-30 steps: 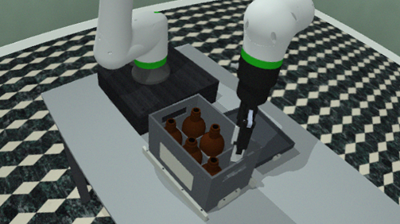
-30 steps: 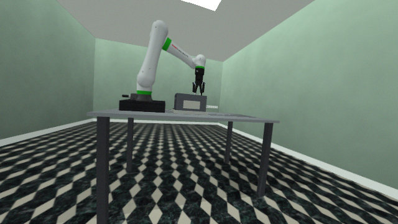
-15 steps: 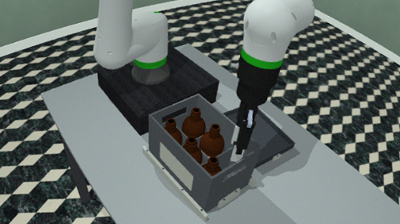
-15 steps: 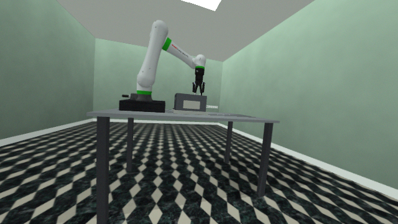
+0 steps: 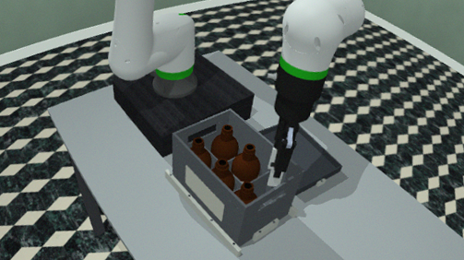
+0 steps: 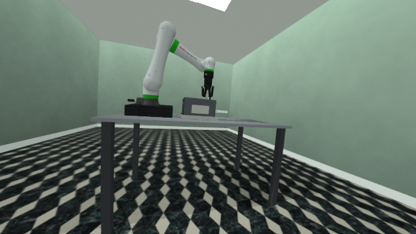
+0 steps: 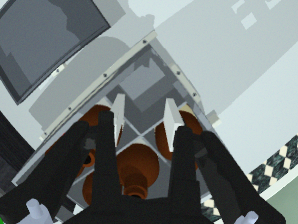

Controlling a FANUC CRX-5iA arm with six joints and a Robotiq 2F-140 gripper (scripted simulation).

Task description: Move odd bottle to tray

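Now: the crate 9 cm below my hand, 8 cm behind it and 6 cm to the right of it. From my hand the other things lie so: glass bottle: 17 cm behind, 8 cm below, 3 cm to the right; brown bottle: 10 cm to the right, 8 cm below, 7 cm behind; dark grey tray: 20 cm to the left, 16 cm below, 14 cm behind.
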